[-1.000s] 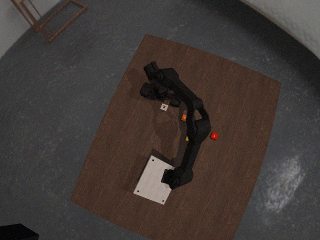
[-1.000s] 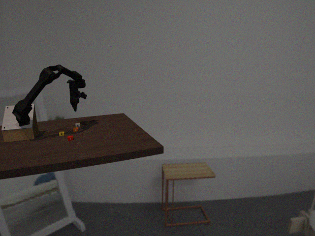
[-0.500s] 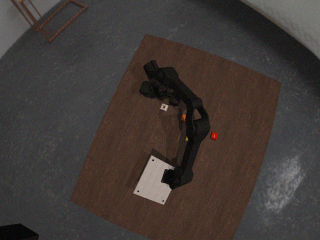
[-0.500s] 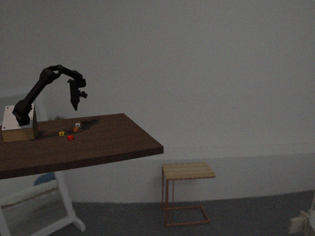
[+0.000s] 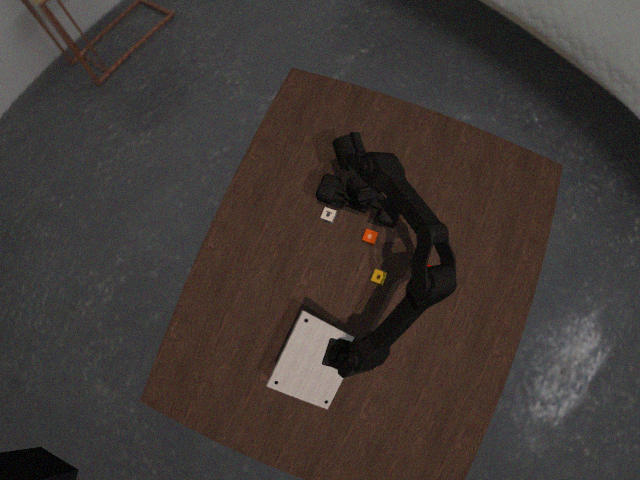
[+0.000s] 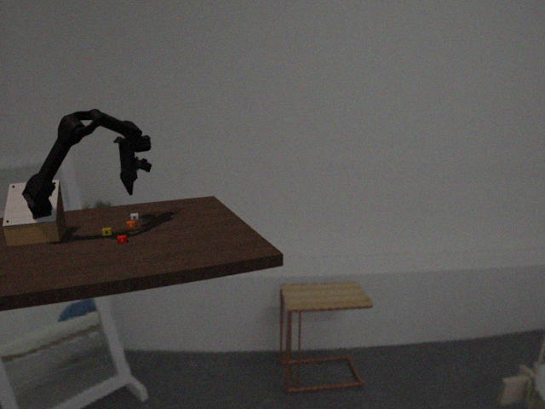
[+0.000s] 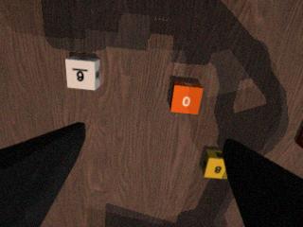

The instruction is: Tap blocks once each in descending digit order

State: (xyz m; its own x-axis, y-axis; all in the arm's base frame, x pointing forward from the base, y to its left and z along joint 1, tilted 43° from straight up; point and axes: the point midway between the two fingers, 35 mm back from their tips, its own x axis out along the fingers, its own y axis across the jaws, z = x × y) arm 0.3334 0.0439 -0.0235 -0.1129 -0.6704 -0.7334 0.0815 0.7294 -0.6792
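Now: gripper tip 12 cm above the yellow block, 11 cm past it and 8 cm to the left of it. Also, from my gripper tip: orange block 12 cm below, 3 cm to the right, 2 cm behind; white block 12 cm below, 9 cm to the left, 1 cm ahead; red block 20 cm to the right, 12 cm below, 6 cm behind.
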